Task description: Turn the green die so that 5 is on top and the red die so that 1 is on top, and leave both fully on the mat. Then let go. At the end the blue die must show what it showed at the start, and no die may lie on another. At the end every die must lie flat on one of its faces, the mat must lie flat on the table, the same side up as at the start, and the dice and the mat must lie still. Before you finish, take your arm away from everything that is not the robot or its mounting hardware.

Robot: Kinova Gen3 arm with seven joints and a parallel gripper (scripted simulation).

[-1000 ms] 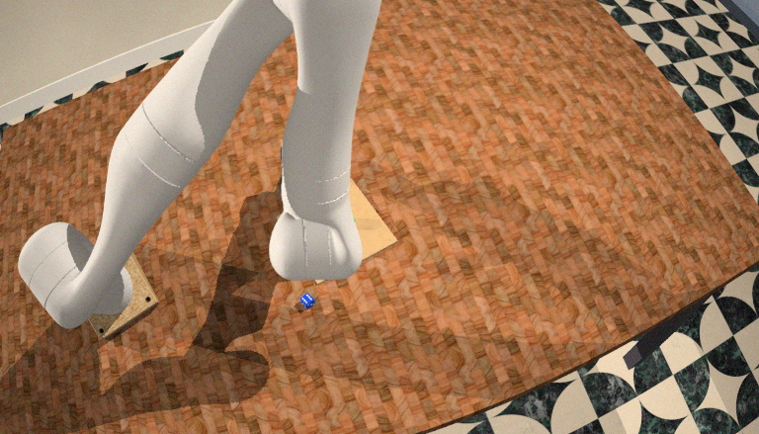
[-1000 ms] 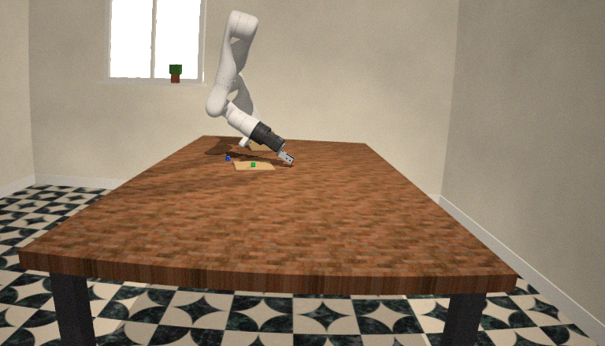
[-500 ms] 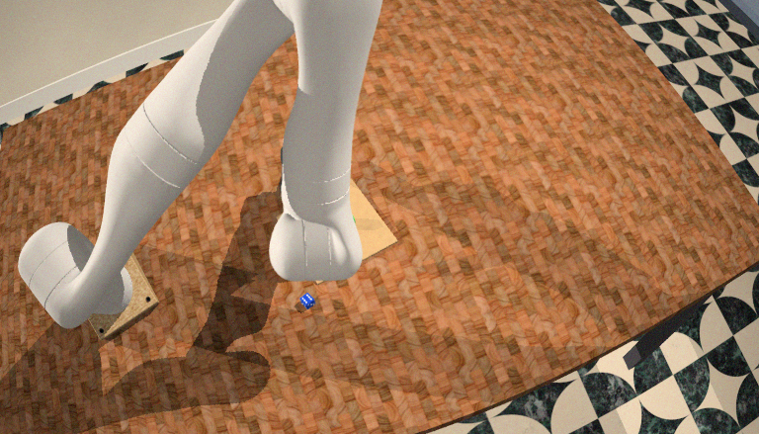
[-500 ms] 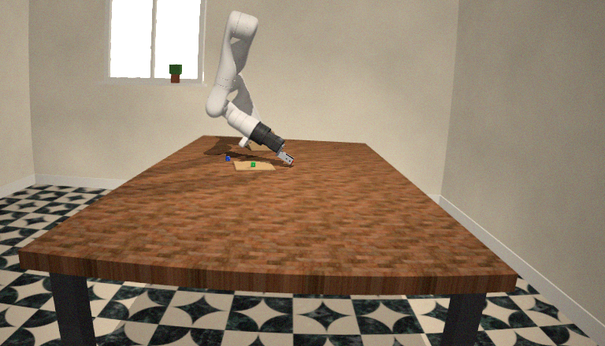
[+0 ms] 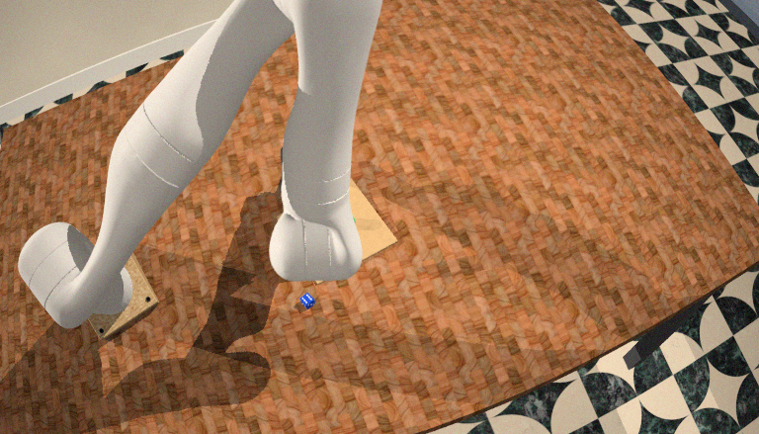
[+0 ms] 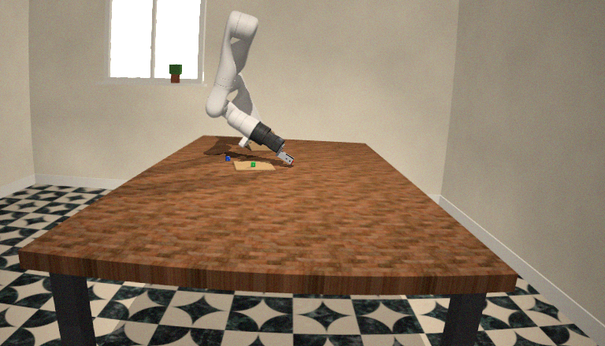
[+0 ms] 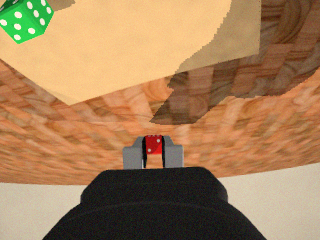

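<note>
My hand is 10 mm to the right of the red die and 10 mm above it. Round my hand: tan mat 130 mm to the right, 30 mm below, 10 mm behind; then green die 130 mm to the right, 20 mm below, 10 mm ahead; then blue die 220 mm to the right, 110 mm behind, 20 mm below.
</note>
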